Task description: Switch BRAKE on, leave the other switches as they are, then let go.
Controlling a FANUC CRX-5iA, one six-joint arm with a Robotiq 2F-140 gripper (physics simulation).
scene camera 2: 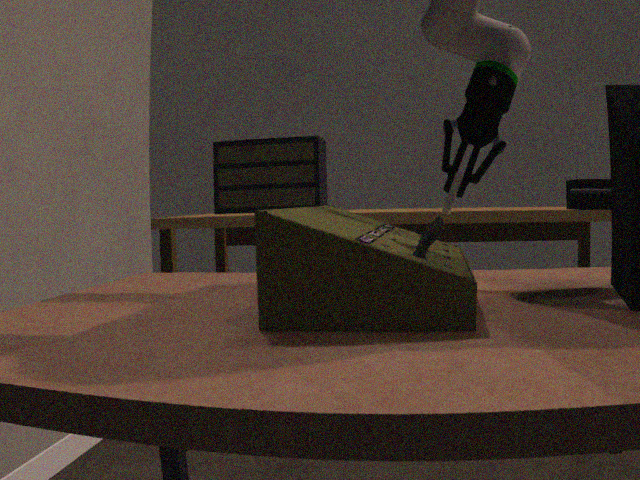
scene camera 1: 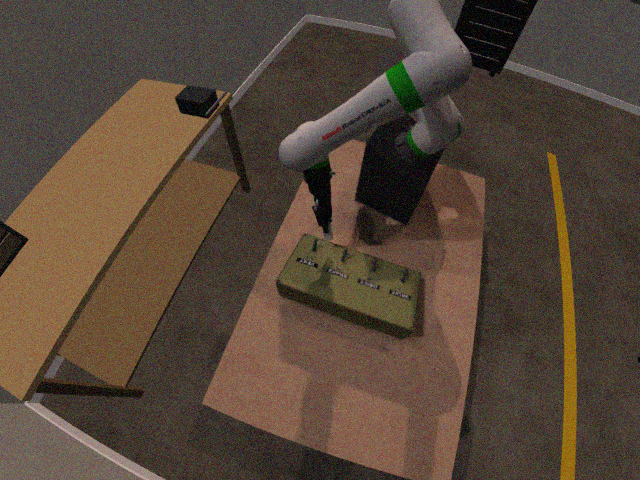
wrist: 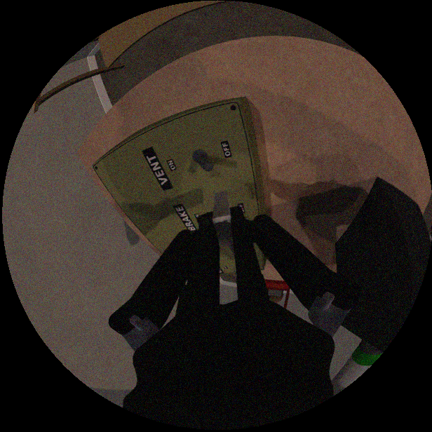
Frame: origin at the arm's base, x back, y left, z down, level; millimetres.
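Where they show: gripper, fingertip midpoint: (scene camera 2: 446,210) (scene camera 1: 328,238); arm's base, link origin: (scene camera 1: 410,150).
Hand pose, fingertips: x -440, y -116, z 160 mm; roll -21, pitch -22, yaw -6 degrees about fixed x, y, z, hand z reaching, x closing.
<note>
Things, the pixels of their top centre, and the offset from my fingertips.
- VENT lever, top centre: (scene camera 1: 315,241) dx -33, dy -40, dz +10 mm
- BRAKE lever, top centre: (scene camera 1: 345,252) dx -12, dy +78, dz +10 mm
- BRAKE label, top centre: (scene camera 1: 337,272) dx -94, dy +93, dz +25 mm
- DRIVE lever, top centre: (scene camera 1: 375,262) dx +9, dy +197, dz +10 mm
- fourth lever, top centre: (scene camera 2: 430,224) (scene camera 1: 406,272) dx +30, dy +315, dz +10 mm
An olive sloped switch box (scene camera 1: 356,304) (scene camera 2: 361,289) (wrist: 125,182) stands on the table. Several levers stand in a row in scene camera 1: the VENT lever (scene camera 1: 314,244) (wrist: 202,159) at the left end, then the BRAKE lever (scene camera 1: 344,254). They lean alike, towards the far, low edge, the OFF side. The BRAKE label (scene camera 1: 337,273) (wrist: 185,218) partly shows in the wrist view; its lever is hidden there behind the fingers. My gripper (scene camera 1: 328,235) (scene camera 2: 448,207) (wrist: 222,202) is shut and empty. Its tips are at the box's far edge, between the VENT and BRAKE levers in scene camera 1; contact is unclear.
The DRIVE lever (scene camera 1: 373,265) and a fourth lever (scene camera 1: 404,275) stand right of BRAKE. The robot's dark pedestal (scene camera 1: 395,178) stands behind the box. A wooden bench (scene camera 1: 103,170) with a black box (scene camera 1: 196,100) stands at the left.
</note>
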